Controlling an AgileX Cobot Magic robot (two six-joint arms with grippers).
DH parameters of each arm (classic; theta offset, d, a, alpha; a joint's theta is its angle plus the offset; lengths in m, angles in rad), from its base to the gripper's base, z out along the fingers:
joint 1: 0 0.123 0 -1.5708
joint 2: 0.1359 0 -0.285 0
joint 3: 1.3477 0 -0.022 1.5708
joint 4: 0 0.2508 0 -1.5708
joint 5: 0 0 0.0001 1.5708
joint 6: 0 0.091 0 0
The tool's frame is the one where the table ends.
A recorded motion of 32 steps. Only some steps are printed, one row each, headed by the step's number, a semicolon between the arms.
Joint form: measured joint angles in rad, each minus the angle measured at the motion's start. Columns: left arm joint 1, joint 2, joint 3, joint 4, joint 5, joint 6; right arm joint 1, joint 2, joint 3, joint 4, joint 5, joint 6.
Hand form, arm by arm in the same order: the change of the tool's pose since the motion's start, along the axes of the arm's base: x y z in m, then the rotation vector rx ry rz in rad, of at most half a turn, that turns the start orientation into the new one. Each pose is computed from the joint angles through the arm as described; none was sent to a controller.
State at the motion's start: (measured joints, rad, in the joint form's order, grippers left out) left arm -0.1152 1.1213 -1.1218 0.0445 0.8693 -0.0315; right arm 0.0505 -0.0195 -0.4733 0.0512 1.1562 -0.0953
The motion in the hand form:
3: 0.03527 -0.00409 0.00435 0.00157 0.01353 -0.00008; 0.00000 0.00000 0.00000 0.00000 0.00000 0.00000
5: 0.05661 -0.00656 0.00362 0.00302 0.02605 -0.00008; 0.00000 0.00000 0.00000 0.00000 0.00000 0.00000
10: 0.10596 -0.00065 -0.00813 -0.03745 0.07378 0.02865; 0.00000 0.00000 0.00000 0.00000 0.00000 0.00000
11: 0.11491 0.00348 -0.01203 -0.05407 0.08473 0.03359; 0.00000 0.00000 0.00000 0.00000 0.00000 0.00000
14: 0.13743 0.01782 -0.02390 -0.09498 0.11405 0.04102; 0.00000 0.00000 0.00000 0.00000 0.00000 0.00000
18: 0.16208 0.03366 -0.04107 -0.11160 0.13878 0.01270; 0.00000 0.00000 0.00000 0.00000 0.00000 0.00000
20: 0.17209 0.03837 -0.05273 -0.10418 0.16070 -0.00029; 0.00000 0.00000 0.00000 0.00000 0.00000 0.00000
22: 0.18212 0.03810 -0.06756 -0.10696 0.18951 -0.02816; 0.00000 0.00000 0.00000 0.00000 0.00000 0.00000
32: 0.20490 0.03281 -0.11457 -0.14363 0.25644 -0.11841; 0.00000 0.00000 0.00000 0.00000 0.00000 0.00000
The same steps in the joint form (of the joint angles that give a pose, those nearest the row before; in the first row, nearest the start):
3: 0.0000 0.1295 -0.1139 0.0000 -0.0019 0.0000; 0.0000 0.0000 0.0000 0.0000 0.0000 0.0000
5: 0.0000 0.2069 -0.1787 0.0000 -0.0019 0.0000; 0.0000 0.0000 0.0000 0.0000 0.0000 0.0000
10: 0.0473 0.3837 -0.3158 -0.0587 0.0019 0.0213; 0.0000 0.0000 0.0000 0.0000 0.0000 0.0000
11: 0.0673 0.4157 -0.3376 -0.0882 0.0019 0.0401; 0.0000 0.0000 0.0000 0.0000 0.0000 0.0000
14: 0.1262 0.4994 -0.3931 -0.1719 0.0062 0.1060; 0.0000 0.0000 0.0000 0.0000 0.0000 0.0000
18: 0.1821 0.5961 -0.4513 -0.2584 0.0061 0.2182; 0.0000 0.0000 0.0000 0.0000 0.0000 0.0000
20: 0.1945 0.6400 -0.4686 -0.2713 0.0061 0.2535; 0.0000 0.0000 0.0000 0.0000 0.0000 0.0000
22: 0.1963 0.6871 -0.4805 -0.2976 0.0061 0.2949; 0.0000 0.0000 0.0000 0.0000 0.0000 0.0000
32: 0.1963 0.8106 -0.4845 -0.4115 -0.0156 0.4353; 0.0000 0.0000 0.0000 0.0000 0.0000 0.0000

